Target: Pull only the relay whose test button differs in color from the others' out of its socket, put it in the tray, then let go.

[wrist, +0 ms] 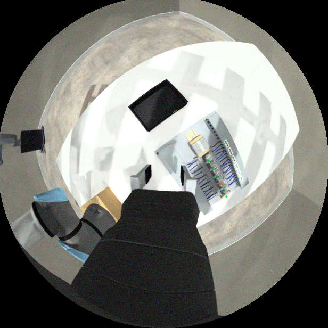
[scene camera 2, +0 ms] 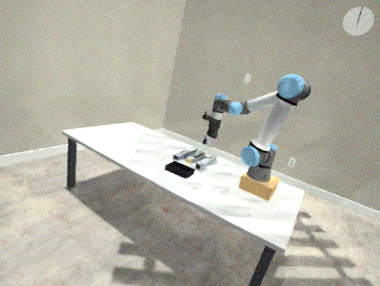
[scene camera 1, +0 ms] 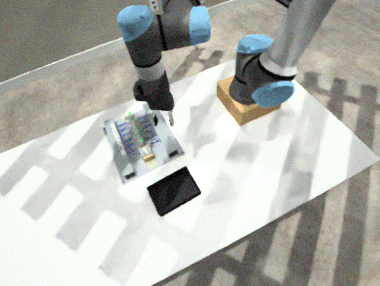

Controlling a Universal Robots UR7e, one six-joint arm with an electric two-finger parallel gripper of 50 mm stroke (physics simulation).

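Frame: origin at the arm's base, x right, y ahead, z up, level; millimetres.
Seen in the pictures: gripper, between the fingertips: (scene camera 2: 206, 145) (scene camera 1: 164, 123); arm's base, origin of its link: (scene camera 2: 257, 176) (scene camera 1: 247, 91).
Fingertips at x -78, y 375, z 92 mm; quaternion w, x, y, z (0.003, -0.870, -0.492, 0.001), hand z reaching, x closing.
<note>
Pixels of each thing's middle, then the offset from my fingertips to it. "spot": a spot on its surface instead. Level surfaces: height alone.
- relay with the orange test button, middle of its body: (scene camera 1: 132, 121) dy +119, dx +181, dz -131 mm
- black tray, a spot on its surface: (scene camera 1: 174, 191) spot: dy +56, dx -168, dz -176 mm
- beige block, middle of its body: (scene camera 1: 146, 153) dy +103, dx +16, dz -150 mm
- white table, height of its surface: dz -179 mm
The relay with the orange test button (scene camera 1: 134, 121) (wrist: 220, 185) stands in the row on the panel (scene camera 1: 167, 146) (scene camera 2: 207, 162) (wrist: 171, 150), near the end of the row away from the tray. The other relays, with green test buttons (wrist: 212, 170), stand in the same row. Their sockets are too small to make out clearly. The black tray (scene camera 1: 174, 191) (scene camera 2: 180, 169) (wrist: 158, 105) lies beside the panel and is empty. My gripper (scene camera 1: 163, 120) (scene camera 2: 206, 142) (wrist: 165, 170) is open and empty, tilted, above the panel's edge on the robot base's side, off to the side of the relay row.
A beige block (scene camera 1: 148, 157) (wrist: 198, 145) stands at the tray end of the relay row. Blue wires (wrist: 227, 162) and grey ducts flank the row. The robot's base stands on a wooden block (scene camera 1: 243, 116) (scene camera 2: 259, 187) (wrist: 106, 200) on the white table (scene camera 1: 240, 170).
</note>
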